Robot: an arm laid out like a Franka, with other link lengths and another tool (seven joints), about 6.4 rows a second.
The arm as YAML. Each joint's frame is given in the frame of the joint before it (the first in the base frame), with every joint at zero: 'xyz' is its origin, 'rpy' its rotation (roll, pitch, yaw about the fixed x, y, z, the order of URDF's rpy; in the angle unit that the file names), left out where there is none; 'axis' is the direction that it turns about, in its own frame. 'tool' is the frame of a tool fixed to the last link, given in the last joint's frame.
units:
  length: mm
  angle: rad
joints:
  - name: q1
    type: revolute
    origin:
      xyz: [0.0, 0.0, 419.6]
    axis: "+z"
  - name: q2
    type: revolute
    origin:
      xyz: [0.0, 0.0, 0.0]
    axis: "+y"
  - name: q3
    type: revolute
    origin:
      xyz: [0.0, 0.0, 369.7]
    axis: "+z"
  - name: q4
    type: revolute
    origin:
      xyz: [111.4, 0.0, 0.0]
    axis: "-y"
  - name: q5
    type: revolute
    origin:
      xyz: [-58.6, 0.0, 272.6]
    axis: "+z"
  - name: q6
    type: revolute
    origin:
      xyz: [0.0, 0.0, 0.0]
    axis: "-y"
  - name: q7
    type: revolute
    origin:
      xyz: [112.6, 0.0, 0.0]
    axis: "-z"
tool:
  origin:
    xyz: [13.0, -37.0, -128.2]
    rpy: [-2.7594, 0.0, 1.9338]
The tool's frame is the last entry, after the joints.
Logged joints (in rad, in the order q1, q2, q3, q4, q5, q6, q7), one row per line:
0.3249, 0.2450, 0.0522, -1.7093, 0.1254, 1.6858, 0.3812
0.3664, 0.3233, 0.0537, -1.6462, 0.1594, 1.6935, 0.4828
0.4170, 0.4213, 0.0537, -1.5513, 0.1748, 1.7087, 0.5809
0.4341, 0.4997, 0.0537, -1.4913, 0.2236, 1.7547, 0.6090
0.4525, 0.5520, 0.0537, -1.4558, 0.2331, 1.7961, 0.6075
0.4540, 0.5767, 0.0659, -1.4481, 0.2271, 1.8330, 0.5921
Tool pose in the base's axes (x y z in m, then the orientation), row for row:
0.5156, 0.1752, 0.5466, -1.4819, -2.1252, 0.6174
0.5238, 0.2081, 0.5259, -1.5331, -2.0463, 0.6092
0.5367, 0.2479, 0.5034, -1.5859, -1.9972, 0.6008
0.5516, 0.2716, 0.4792, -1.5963, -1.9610, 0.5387
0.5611, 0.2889, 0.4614, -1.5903, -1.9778, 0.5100
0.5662, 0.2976, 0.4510, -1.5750, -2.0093, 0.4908
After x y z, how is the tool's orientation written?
As a rotation vector, in radians.
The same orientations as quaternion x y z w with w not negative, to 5 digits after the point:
-0.54057, -0.77523, 0.22521, 0.23683
-0.56418, -0.75303, 0.22418, 0.25376
-0.58482, -0.73650, 0.22155, 0.25781
-0.59372, -0.72936, 0.20036, 0.27456
-0.59101, -0.73502, 0.18953, 0.27299
-0.58373, -0.74469, 0.18190, 0.26761

